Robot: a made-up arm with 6 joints.
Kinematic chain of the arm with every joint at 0, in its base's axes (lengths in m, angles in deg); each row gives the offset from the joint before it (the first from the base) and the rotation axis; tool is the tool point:
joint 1: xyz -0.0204 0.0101 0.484 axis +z
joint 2: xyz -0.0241 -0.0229 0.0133 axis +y
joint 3: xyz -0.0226 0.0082 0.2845 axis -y
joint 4: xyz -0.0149 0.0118 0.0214 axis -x
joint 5: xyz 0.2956 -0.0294 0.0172 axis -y
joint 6: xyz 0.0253 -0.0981 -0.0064 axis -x
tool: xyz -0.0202 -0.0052 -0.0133
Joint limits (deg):
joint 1: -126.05..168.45
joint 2: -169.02..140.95
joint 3: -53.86..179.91
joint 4: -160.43..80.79
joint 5: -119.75..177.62
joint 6: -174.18..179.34
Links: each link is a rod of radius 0.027 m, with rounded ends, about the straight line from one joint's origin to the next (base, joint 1, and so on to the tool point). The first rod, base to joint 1, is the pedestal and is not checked.
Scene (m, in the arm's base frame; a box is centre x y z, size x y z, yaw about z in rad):
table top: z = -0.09
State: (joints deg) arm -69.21 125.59 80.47 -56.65 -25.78 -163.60
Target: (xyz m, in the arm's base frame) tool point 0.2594 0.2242 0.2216
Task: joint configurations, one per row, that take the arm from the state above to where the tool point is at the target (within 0.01 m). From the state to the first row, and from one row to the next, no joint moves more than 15 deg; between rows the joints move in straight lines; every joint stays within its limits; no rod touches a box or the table.
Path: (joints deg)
1: -55.64 121.36 75.17 -61.40 -25.97 -163.17
2: -42.06 117.14 69.87 -66.14 -26.16 -162.73
3: -28.49 112.91 64.57 -70.89 -26.35 -162.30
4: -14.92 108.69 59.27 -75.64 -26.54 -161.86
5: -1.34 104.46 53.97 -80.39 -26.73 -161.43
6: 12.23 100.24 48.67 -85.13 -26.92 -160.99
7: 25.81 96.01 43.38 -89.88 -27.11 -160.56
8: 39.38 91.79 38.08 -94.63 -27.30 -160.12

